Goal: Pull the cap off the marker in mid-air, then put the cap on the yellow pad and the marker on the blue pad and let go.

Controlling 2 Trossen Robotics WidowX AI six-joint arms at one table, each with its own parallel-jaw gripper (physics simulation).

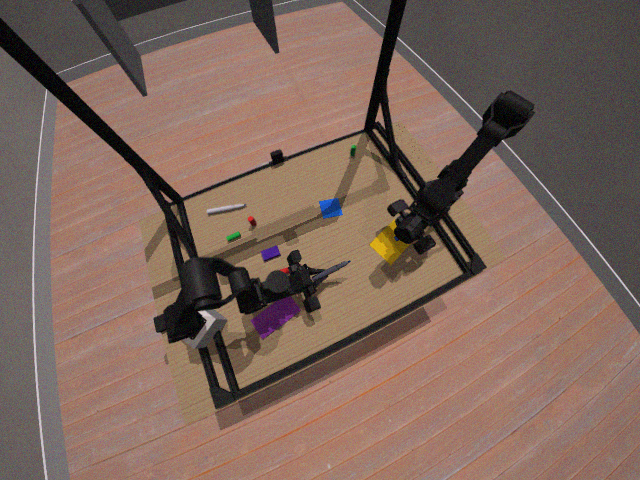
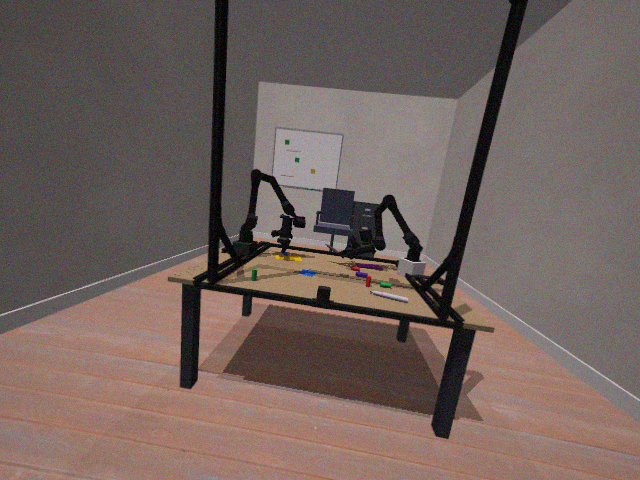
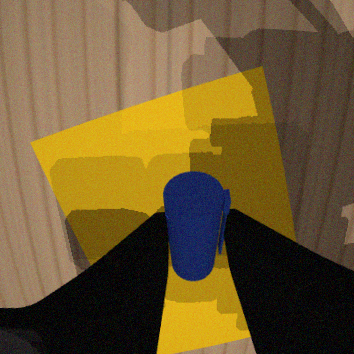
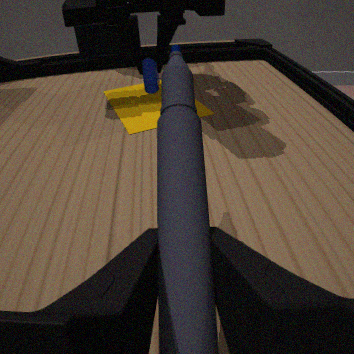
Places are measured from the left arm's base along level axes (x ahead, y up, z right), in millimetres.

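Where they show: left gripper, fingertip midpoint: (image 2: 283, 252) (image 3: 195, 221) (image 4: 149, 72); right gripper, fingertip midpoint: (image 1: 326, 273) (image 2: 336, 254) (image 4: 182, 238); left arm's base, origin of the base link: (image 2: 245, 241) (image 4: 106, 18); right arm's base, origin of the base link: (image 1: 192, 324) (image 2: 412, 260).
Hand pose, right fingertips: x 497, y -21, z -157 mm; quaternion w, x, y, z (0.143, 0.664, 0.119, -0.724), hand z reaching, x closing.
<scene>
Things, the pixels of their centre, and the offset from my right fingertips.
- blue cap, body centre: (image 3: 195, 232) (image 4: 150, 75) (image 2: 284, 252) dy -32, dx -299, dz +53 mm
- yellow pad, body centre: (image 3: 189, 248) (image 4: 152, 100) (image 1: 392, 241) (image 2: 288, 257) dy -58, dx -274, dz +50 mm
- grey marker, body centre: (image 4: 180, 171) (image 1: 331, 270) dy +21, dx -15, dz +0 mm
- blue pad, body centre: (image 1: 330, 208) (image 2: 307, 272) dy -58, dx -100, dz +247 mm
- white marker, body centre: (image 1: 226, 208) (image 2: 388, 295) dy -49, dx +283, dz +364 mm
- red cylinder, body centre: (image 1: 252, 221) (image 2: 368, 281) dy -35, dx +196, dz +271 mm
- purple block, body centre: (image 1: 270, 253) dy -51, dx +161, dz +137 mm
- purple mat, body centre: (image 1: 275, 315) (image 2: 369, 266) dy -55, dx +196, dz -73 mm
The blue cap (image 2: 284, 253) (image 3: 192, 250) (image 4: 150, 75) is off the marker. My left gripper (image 2: 284, 249) (image 3: 195, 221) is shut on it, pointing down and holding it roughly upright low over the yellow pad (image 1: 383, 246) (image 2: 295, 257) (image 3: 150, 115) (image 4: 131, 122). I cannot tell whether the cap touches the pad. My right gripper (image 1: 316, 276) (image 4: 182, 238) is shut on the grey marker (image 1: 333, 270) (image 4: 179, 160). It holds the marker above the table, its bare tip pointing toward the yellow pad's side. The blue pad (image 1: 330, 208) (image 2: 307, 272) lies flat, with neither gripper over it.
A white marker (image 1: 225, 209) (image 2: 389, 296), a red cylinder (image 1: 251, 221) (image 2: 368, 281) and green cylinders (image 1: 233, 236) (image 1: 353, 150) stand or lie beyond my right arm. A purple block (image 1: 270, 253) and a purple mat (image 1: 275, 317) lie near that arm. A black frame (image 1: 341, 350) borders the table.
</scene>
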